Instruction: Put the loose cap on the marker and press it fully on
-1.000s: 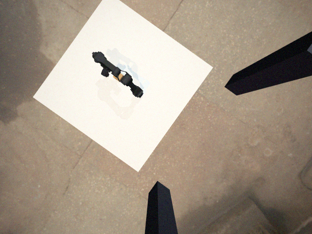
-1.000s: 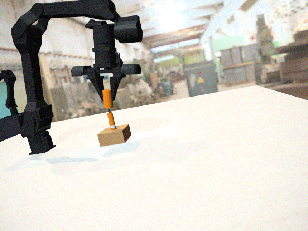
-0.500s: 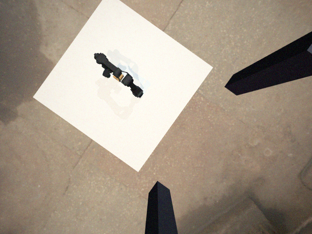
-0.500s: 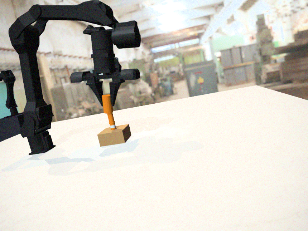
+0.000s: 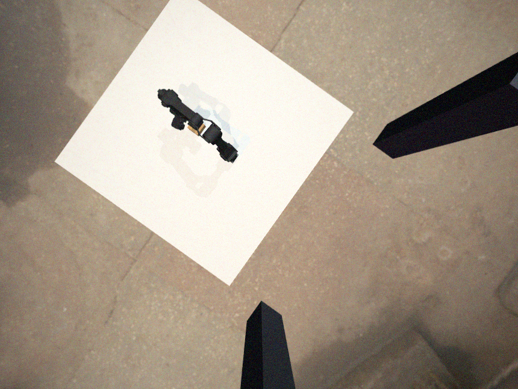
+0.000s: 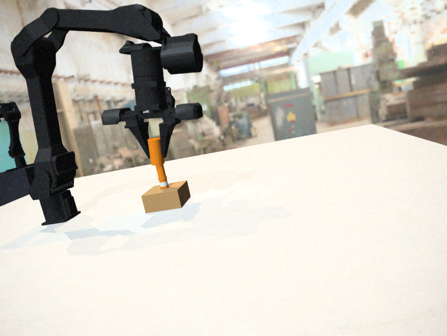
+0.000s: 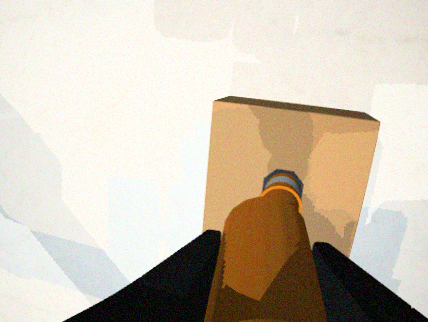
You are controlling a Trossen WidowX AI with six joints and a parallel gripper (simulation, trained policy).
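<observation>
Now: gripper tip 3 cm above the orange marker. Also, from my gripper tip: orange cap (1 cm above); then tan holder block (8 cm below).
</observation>
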